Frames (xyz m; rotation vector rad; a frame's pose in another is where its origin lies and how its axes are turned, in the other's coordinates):
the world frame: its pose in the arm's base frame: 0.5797 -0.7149 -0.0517 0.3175 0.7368 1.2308
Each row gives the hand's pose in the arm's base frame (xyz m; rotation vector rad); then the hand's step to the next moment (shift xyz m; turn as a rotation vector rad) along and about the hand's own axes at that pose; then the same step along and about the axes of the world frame.
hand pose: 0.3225 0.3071 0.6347 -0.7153 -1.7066 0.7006
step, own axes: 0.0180 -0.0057 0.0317 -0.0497 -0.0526 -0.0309
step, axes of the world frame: -0.0013 0.0332 -0.0161 -0.0644 -0.0385 0.0238
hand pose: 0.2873 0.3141 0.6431 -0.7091 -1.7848 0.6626
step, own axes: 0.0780 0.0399 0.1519 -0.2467 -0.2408 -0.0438
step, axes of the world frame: 0.0494 0.1252 -0.1124 -0.3161 -0.1433 0.0174
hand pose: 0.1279 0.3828 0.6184 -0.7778 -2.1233 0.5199
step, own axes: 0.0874 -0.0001 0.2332 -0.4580 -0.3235 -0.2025
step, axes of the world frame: 0.0317 0.1259 -0.2125 -0.4719 -0.3360 0.1410
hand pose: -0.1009 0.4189 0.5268 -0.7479 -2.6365 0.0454
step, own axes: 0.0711 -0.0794 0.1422 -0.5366 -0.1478 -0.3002
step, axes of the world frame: -0.0093 0.0475 -0.1710 -0.3618 -0.4173 0.3080
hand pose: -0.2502 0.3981 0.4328 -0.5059 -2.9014 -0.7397
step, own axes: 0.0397 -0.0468 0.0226 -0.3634 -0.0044 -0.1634
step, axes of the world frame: -0.0115 0.0144 -0.0627 -0.1516 -0.2694 0.2514
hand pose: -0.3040 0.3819 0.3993 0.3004 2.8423 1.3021
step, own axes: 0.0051 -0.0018 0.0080 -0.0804 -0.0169 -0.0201
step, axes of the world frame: 0.0068 0.0016 -0.0067 -0.0244 -0.0712 0.0385
